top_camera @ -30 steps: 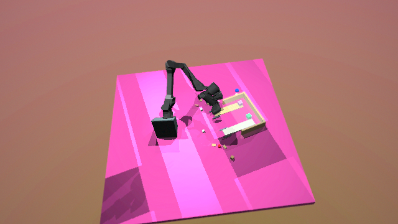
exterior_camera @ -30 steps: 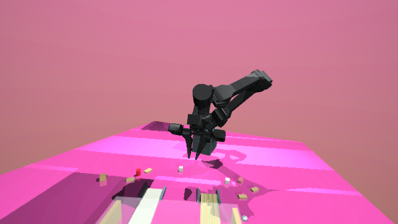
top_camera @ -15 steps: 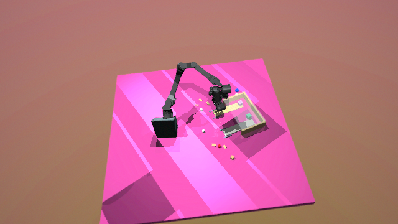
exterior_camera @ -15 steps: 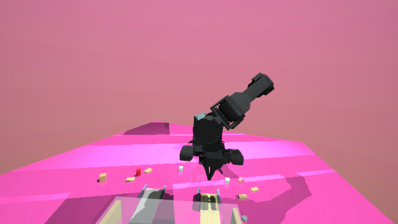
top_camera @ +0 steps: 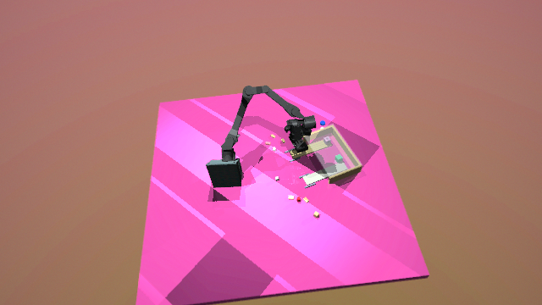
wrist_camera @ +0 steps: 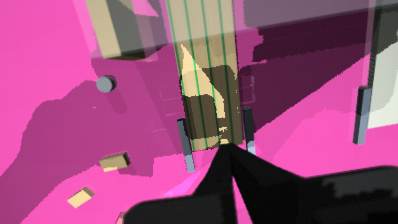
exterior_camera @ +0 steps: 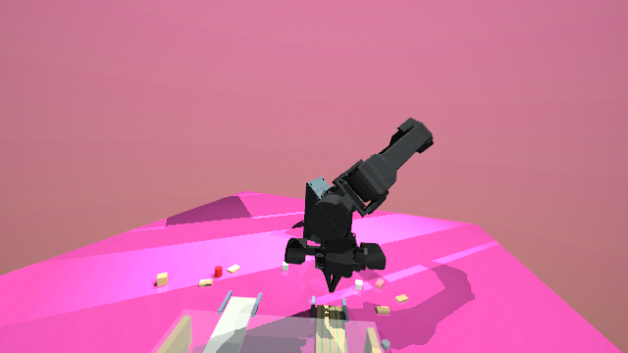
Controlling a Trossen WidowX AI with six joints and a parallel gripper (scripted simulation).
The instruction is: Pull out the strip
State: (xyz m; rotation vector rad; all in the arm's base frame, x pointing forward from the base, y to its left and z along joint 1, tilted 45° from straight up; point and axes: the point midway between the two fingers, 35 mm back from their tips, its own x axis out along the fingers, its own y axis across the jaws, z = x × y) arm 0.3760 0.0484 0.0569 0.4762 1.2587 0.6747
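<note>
Right now my gripper tip is 30 mm short of the grey ball, 110 mm to the right of it and 60 mm above it. The rest, counted from my gripper tip: white strip (120 mm ahead, 160 mm to the right, 60 mm below); blue ball (200 mm ahead, 190 mm to the left, 50 mm below).
</note>
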